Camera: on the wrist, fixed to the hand. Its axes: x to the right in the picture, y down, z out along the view.
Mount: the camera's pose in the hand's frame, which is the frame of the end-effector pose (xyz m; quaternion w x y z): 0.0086 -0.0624 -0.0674 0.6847 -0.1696 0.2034 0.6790
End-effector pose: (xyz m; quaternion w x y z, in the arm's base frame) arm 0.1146 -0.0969 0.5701 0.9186 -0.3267 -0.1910 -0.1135
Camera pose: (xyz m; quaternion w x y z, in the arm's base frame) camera 0.1202 -0.1885 0.5604 0.6895 -0.4861 0.2972 0.4472
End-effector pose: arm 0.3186 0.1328 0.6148 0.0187 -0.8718 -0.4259 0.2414
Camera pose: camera 0.3067 0.1906 0.6857 0.2123 0.9384 -0.2632 0.0716
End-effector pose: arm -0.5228 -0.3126 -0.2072 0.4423 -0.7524 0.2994 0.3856
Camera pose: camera -0.4476 -0.3472 -0.1664 0.1475 0.4653 -0.7404 -0.4621
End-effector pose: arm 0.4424 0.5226 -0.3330 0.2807 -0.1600 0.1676 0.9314
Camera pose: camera 0.4853 0.5486 -0.4104 0.5015 0.2328 -0.1225 -0.8242
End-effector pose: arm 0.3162 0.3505 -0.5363 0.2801 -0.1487 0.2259 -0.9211
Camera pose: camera 0.2543 0.4142 -0.5614 0.7460 0.1914 0.4688 -0.4324
